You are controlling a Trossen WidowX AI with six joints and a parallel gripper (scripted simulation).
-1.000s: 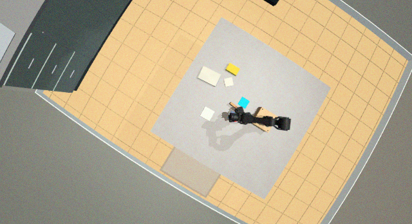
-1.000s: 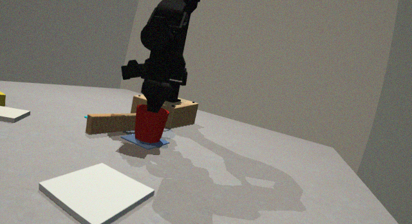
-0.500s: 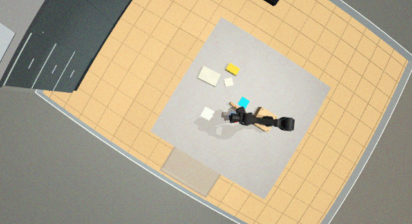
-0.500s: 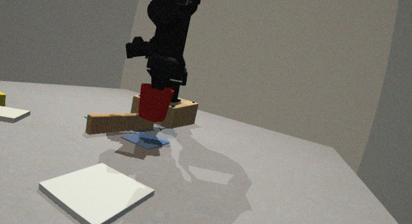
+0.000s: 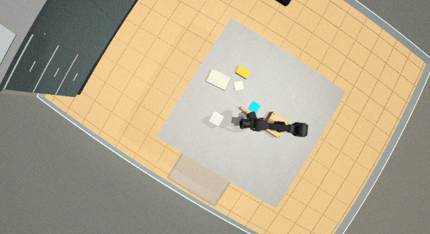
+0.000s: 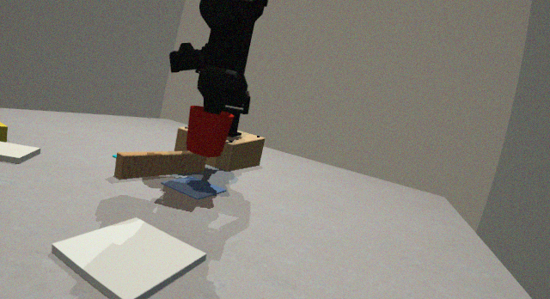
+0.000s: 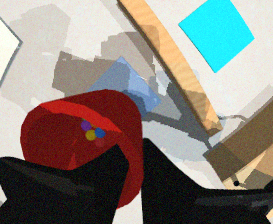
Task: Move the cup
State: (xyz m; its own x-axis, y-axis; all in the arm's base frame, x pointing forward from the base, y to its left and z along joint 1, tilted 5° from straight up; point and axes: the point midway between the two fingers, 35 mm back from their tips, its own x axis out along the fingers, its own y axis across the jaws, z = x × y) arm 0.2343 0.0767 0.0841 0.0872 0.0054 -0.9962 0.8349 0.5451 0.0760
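The cyan pad is 1 cm behind my gripper tip, 15 cm to the right of it and 11 cm below it. The rest, counted from my gripper tip: red cup 3 cm ahead, 2 cm to the left; blue pad 3 cm ahead, 1 cm to the left, 11 cm below; wooden bar 1 cm ahead, 7 cm to the right, 9 cm below.
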